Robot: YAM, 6 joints.
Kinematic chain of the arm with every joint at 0, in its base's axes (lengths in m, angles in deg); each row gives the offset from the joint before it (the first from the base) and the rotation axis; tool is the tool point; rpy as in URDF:
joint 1: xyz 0 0 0.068 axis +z
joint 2: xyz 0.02 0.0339 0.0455 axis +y
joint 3: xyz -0.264 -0.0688 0 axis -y
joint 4: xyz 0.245 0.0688 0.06 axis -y
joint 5: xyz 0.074 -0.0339 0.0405 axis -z
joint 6: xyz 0.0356 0 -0.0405 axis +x
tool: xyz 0 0 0 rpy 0 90 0
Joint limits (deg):
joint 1: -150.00..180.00
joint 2: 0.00..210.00
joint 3: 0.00..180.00
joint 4: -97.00..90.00
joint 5: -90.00..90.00
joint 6: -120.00..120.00
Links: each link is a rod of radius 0.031 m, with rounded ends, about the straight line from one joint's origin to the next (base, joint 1, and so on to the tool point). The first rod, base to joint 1, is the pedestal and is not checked.
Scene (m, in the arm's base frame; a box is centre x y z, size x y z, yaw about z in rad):
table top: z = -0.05
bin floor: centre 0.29 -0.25 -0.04 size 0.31 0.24 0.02 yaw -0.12
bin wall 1: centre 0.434 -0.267 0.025 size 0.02 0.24 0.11 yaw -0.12
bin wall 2: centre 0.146 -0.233 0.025 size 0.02 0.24 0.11 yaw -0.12
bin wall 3: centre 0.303 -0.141 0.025 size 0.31 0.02 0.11 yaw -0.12
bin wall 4: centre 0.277 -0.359 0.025 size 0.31 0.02 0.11 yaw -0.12
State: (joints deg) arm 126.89 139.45 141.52 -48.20 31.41 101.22
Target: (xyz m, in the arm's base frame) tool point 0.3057 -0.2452 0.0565
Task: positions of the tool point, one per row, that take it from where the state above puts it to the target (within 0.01 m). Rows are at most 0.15 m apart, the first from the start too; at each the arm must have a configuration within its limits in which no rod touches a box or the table.
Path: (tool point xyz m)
1: -0.1810 0.4953 0.2667
2: -0.0473 0.5154 0.2553
3: 0.0846 0.4997 0.2443
4: 0.2049 0.4507 0.2338
5: 0.3057 0.3733 0.2239
6: 0.3803 0.2745 0.2148
7: 0.4248 0.1625 0.2062
8: 0.4374 0.0463 0.1984
9: 0.4193 -0.0654 0.1913
10: 0.3737 -0.1647 0.1849
11: 0.3057 -0.2452 0.1793
12: 0.3098 -0.2481 0.1178
13: 0.3057 -0.2452 0.0565

